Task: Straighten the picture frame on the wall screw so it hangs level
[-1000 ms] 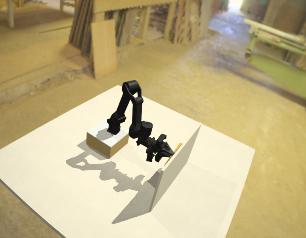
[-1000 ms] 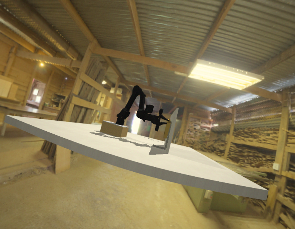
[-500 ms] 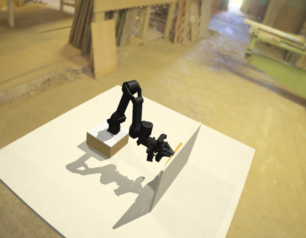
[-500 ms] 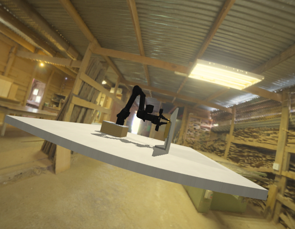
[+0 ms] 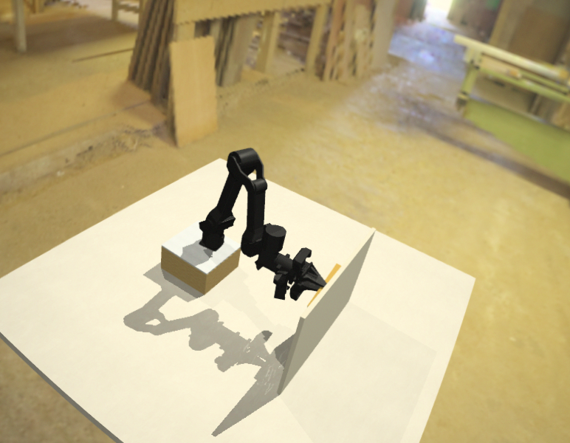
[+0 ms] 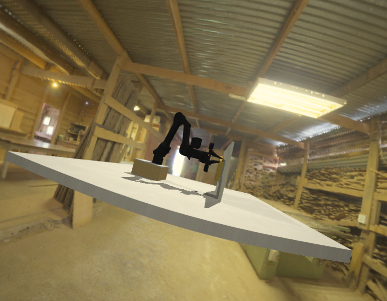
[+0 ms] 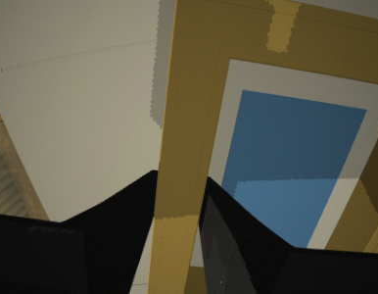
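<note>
My gripper tip is now 5 cm above the picture frame, 2 cm to the right of it and 1 cm short of it. The rest, counted from my gripper tip: wall panel 7 cm below, 2 cm ahead, 1 cm to the left.
</note>
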